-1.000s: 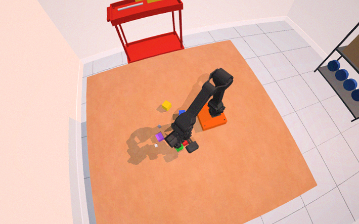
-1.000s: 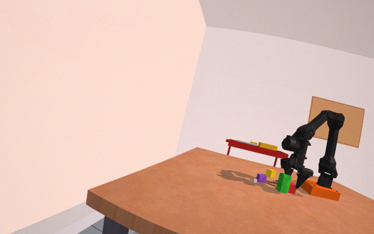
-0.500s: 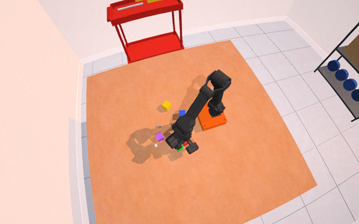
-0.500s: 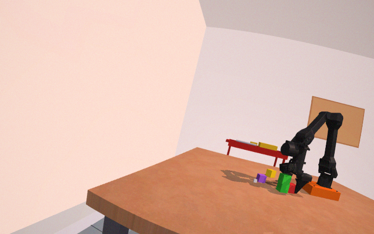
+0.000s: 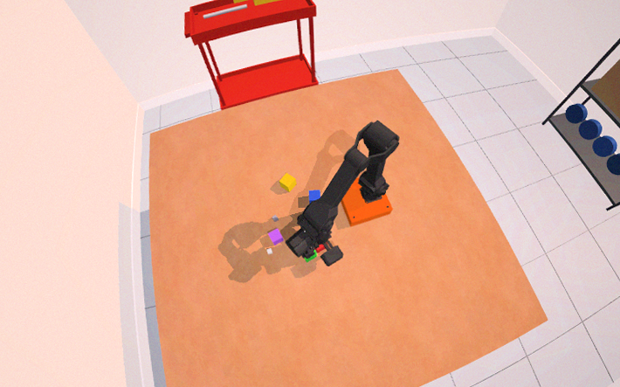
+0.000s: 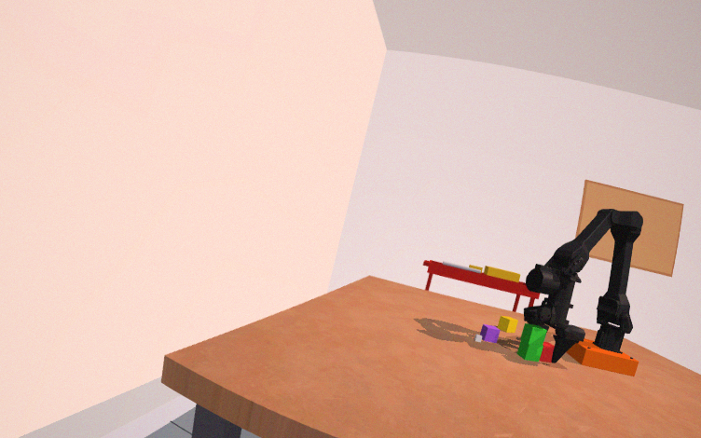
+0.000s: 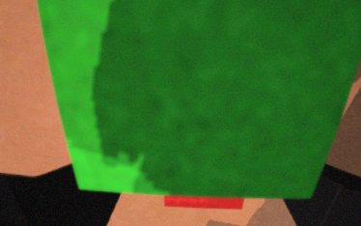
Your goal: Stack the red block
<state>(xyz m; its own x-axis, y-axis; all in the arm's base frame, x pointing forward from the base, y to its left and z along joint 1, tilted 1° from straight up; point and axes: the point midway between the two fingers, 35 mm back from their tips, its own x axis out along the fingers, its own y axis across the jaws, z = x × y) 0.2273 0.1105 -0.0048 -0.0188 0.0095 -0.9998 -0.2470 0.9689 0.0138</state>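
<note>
Right now my gripper tip is 140 mm short of the purple cube, 70 mm to the left of it and 10 mm below it. From my gripper tip the other things lie so: yellow cube (40 mm ahead, 260 mm to the right, 10 mm above); then red block (10 mm above).
</note>
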